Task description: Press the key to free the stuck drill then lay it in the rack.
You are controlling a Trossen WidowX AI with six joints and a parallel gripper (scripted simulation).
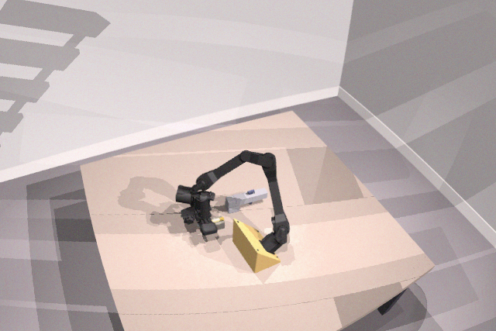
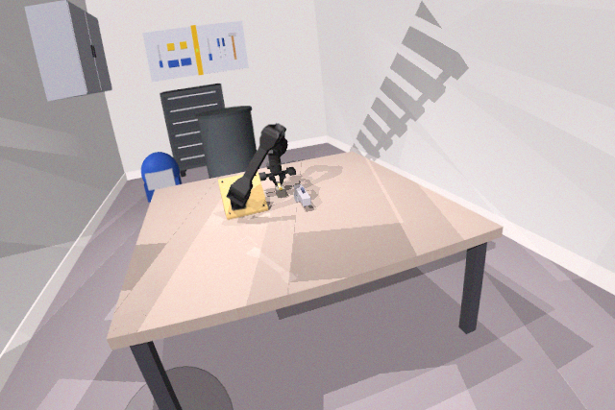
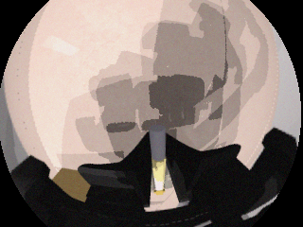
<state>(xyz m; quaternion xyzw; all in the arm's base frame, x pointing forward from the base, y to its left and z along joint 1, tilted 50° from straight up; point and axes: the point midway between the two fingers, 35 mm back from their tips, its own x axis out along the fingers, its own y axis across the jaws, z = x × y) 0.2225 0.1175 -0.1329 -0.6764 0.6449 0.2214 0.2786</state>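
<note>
My gripper tip is now 40 mm to the left of the drill and 30 mm below it. The rest, counted from my gripper tip: light grey fixture block: 60 mm ahead, 220 mm to the right, 30 mm above; rack: 50 mm to the right, 10 mm above; blue key: 60 mm ahead, 250 mm to the right, 40 mm above.
</note>
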